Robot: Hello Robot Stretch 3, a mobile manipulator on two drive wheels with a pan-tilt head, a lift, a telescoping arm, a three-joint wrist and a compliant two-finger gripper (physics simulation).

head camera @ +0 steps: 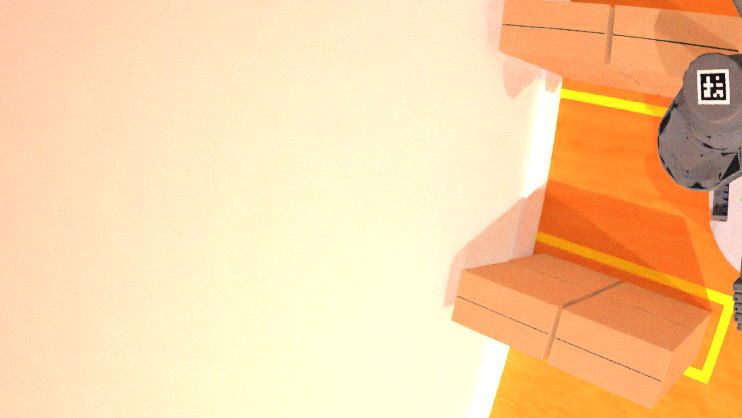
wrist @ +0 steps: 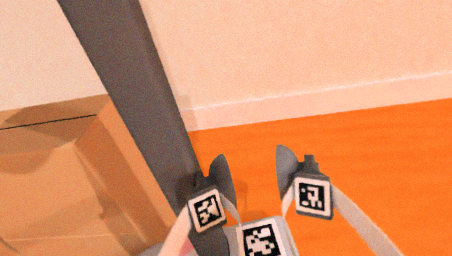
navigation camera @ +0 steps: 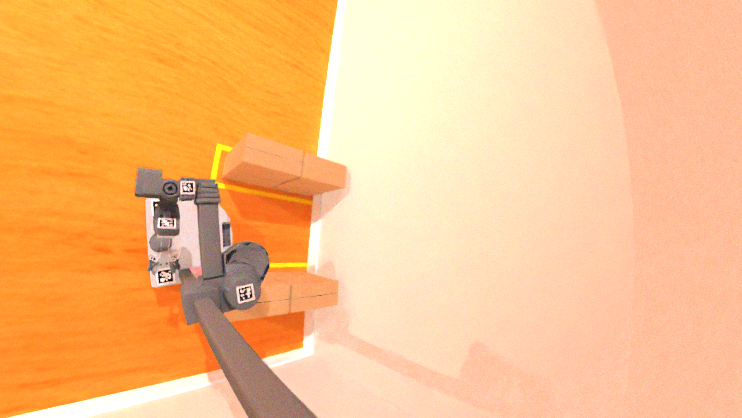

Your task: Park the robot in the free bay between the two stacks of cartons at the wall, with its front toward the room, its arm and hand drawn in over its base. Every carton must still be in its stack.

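Frame: origin at the robot's base, x ahead, y left, z up, level; metres.
Seen in the pictures: gripper, between the fingertips: (navigation camera: 163,273); robot's base, origin of its link: (navigation camera: 161,240).
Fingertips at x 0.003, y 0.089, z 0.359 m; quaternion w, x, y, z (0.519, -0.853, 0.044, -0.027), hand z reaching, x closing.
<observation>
Offsets run from my fingertips to a thing's top centre. "spot": to the spot under its first point.
The bay (head camera: 612,140) (navigation camera: 275,223) is floor between two yellow lines at the wall. One carton stack (head camera: 591,316) (navigation camera: 270,160) stands on one side. The other stack @[dz +0.002, dx -0.550, dy +0.215 m] (head camera: 555,41) (navigation camera: 311,293) (wrist: 50,190) stands opposite, partly hidden by the mast and shoulder. The visible cartons sit squarely stacked. My base (navigation camera: 189,223) is outside or at the bay's mouth, its rounded rear toward the wall and its front toward the room. My arm (navigation camera: 209,233) is drawn in across the base. My gripper (navigation camera: 164,263) (wrist: 252,167) is open and empty, folded over the base's front part.
The wall (head camera: 259,207) (navigation camera: 441,155) closes off the back of the bay. A second wall (navigation camera: 155,399) (wrist: 300,50) meets it in a corner beyond the partly hidden stack. The mast (navigation camera: 244,358) (wrist: 125,75) crosses the navigation and wrist views. A yellow outline corner @[spot: dz -0.357, dx -0.259, dy -0.524 m] (head camera: 703,374) (navigation camera: 222,147) projects past the fully visible stack.
</observation>
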